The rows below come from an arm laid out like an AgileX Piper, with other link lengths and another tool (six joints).
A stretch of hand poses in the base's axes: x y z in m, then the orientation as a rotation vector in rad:
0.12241, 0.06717, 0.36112, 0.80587, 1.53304, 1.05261
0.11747, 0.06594, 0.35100, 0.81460, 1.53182, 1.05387
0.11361, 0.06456, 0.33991, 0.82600, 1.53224, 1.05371
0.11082, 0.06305, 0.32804, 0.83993, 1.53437, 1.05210
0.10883, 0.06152, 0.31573, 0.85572, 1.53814, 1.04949
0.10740, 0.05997, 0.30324, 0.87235, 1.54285, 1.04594
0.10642, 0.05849, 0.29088, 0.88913, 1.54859, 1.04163
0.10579, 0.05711, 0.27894, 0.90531, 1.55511, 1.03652
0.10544, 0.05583, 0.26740, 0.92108, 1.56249, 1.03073
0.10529, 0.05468, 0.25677, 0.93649, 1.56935, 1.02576
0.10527, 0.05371, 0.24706, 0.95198, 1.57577, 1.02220
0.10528, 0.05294, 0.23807, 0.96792, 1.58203, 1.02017
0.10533, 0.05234, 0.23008, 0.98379, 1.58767, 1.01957
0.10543, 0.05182, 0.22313, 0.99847, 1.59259, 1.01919
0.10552, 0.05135, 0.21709, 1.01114, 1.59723, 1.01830
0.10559, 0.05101, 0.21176, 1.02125, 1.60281, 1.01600
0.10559, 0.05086, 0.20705, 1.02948, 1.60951, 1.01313
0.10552, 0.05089, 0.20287, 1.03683, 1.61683, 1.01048
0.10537, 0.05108, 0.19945, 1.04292, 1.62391, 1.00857
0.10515, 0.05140, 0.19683, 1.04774, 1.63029, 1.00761
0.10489, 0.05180, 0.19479, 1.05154, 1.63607, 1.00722
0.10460, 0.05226, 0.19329, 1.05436, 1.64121, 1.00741
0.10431, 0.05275, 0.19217, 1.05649, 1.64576, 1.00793
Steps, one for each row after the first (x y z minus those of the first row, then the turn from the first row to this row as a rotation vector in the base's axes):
-0.00494, -0.00123, -0.01012, 0.00571, 0.00368, -0.00354
-0.00880, -0.00261, -0.02121, 0.01158, 0.01015, -0.00821
-0.01159, -0.00412, -0.03308, 0.01751, 0.01940, -0.01390
-0.01358, -0.00565, -0.04539, 0.02346, 0.03099, -0.02008
-0.01501, -0.00720, -0.05788, 0.02908, 0.04383, -0.02663
-0.01599, -0.00868, -0.07024, 0.03410, 0.05762, -0.03310
-0.01662, -0.01006, -0.08218, 0.03815, 0.07175, -0.03933
-0.01697, -0.01134, -0.09372, 0.04140, 0.08638, -0.04529
-0.01712, -0.01249, -0.10435, 0.04511, 0.10038, -0.05081
-0.01714, -0.01346, -0.11406, 0.04987, 0.11402, -0.05570
-0.01713, -0.01423, -0.12305, 0.05590, 0.12768, -0.05988
-0.01708, -0.01483, -0.13104, 0.06293, 0.14075, -0.06345
-0.01698, -0.01535, -0.13799, 0.06961, 0.15261, -0.06674
-0.01689, -0.01582, -0.14403, 0.07495, 0.16320, -0.06967
-0.01682, -0.01616, -0.14936, 0.07785, 0.17318, -0.07194
-0.01682, -0.01631, -0.15407, 0.07916, 0.18299, -0.07324
-0.01689, -0.01628, -0.15825, 0.08003, 0.19275, -0.07374
-0.01704, -0.01609, -0.16167, 0.08074, 0.20157, -0.07345
-0.01726, -0.01577, -0.16429, 0.08150, 0.20907, -0.07248
-0.01752, -0.01537, -0.16633, 0.08220, 0.21551, -0.07111
-0.01781, -0.01491, -0.16783, 0.08285, 0.22087, -0.06937
-0.01810, -0.01442, -0.16895, 0.08346, 0.22539, -0.06749

